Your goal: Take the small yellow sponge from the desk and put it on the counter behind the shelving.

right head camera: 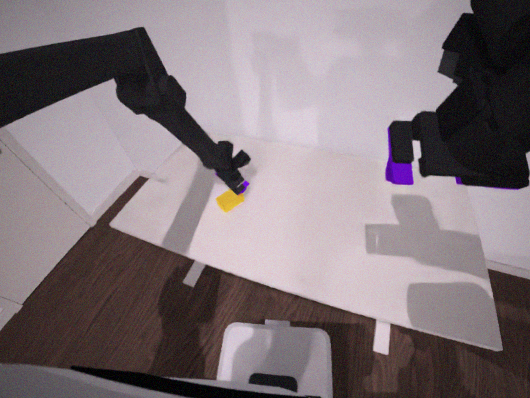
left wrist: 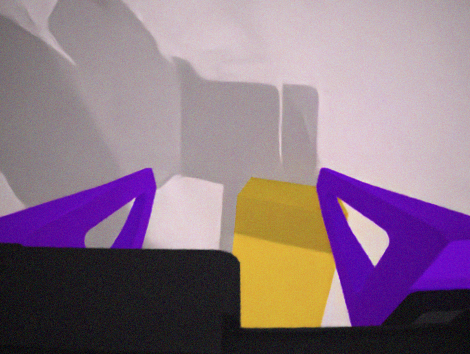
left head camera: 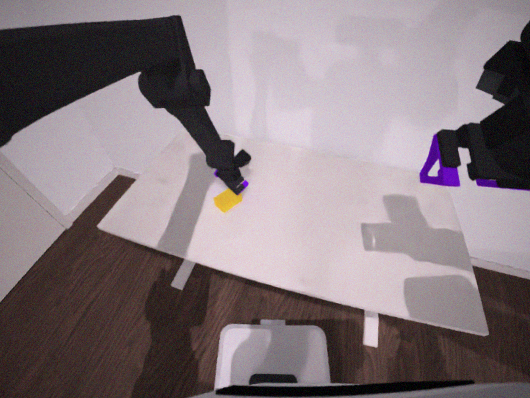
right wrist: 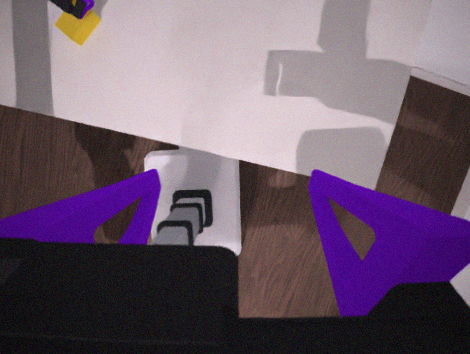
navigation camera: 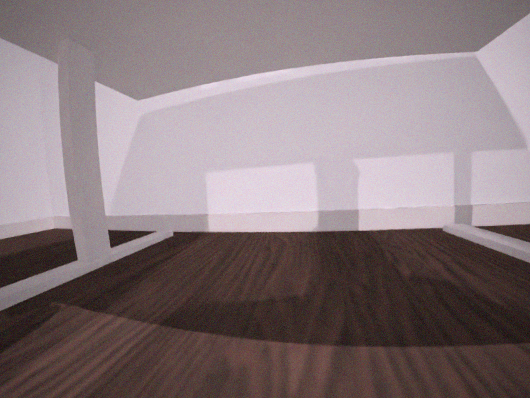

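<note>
The small yellow sponge lies on the white desk. My left gripper is open, low at the sponge's far end. In the left wrist view the sponge shows between the purple fingers, off-centre, and the right-hand finger overlaps its edge; whether they touch I cannot tell. My right gripper is open and empty, raised at the desk's right side. The counter and the shelving do not show.
A pale wall stands behind the desk. The desk's feet stick out at its near edge. The white rounded base is close to that edge. A desk leg stands at the left in the navigation view.
</note>
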